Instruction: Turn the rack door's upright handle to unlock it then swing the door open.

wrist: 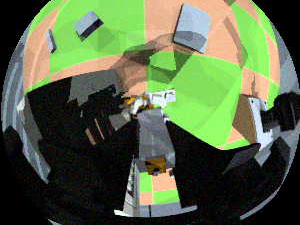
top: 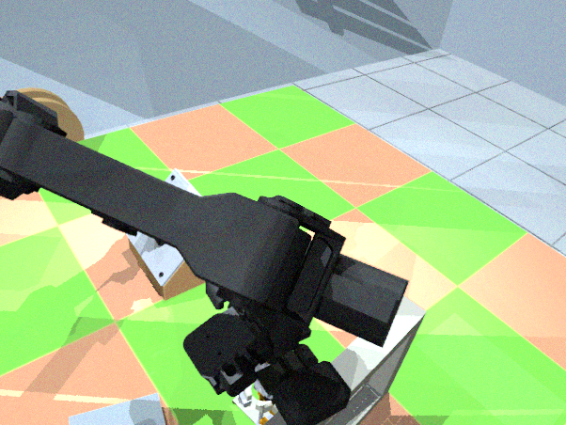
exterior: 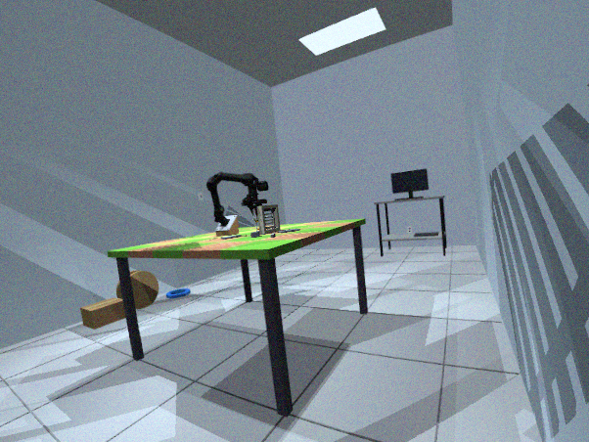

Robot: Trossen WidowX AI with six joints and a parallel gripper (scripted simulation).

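Now: the small dark cube 260 mm to the left of my gripper tip, 110 mm below it and 100 mm behind it.
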